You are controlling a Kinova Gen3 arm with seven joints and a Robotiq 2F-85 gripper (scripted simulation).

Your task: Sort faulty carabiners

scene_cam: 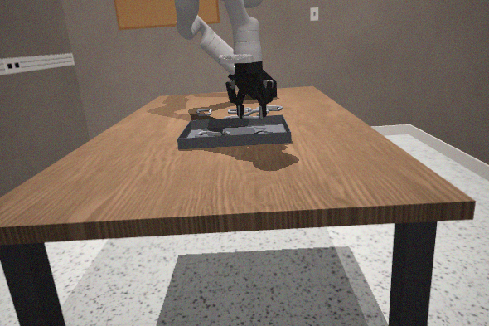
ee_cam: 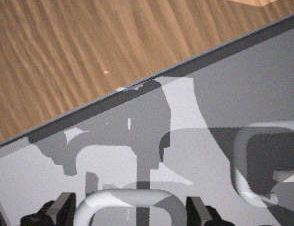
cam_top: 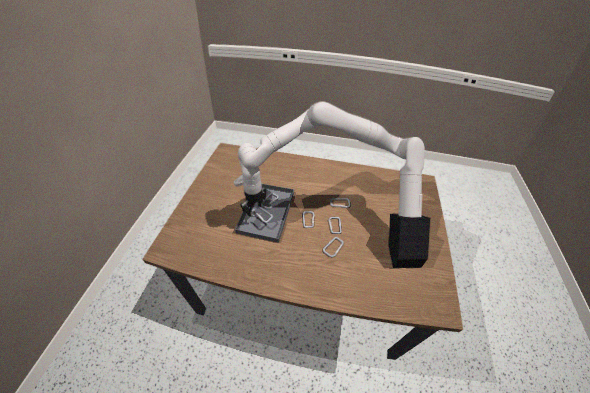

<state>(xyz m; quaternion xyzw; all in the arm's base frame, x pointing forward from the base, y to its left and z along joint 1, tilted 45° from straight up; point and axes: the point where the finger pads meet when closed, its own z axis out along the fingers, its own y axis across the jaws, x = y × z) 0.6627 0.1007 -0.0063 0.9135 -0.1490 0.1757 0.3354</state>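
My gripper is now 3 cm past the grey tray, 5 cm to the left of it and 6 cm above it. The rest, counted from my hand: carabiner gate: 40 cm behind, 5 cm to the left, 7 cm below.
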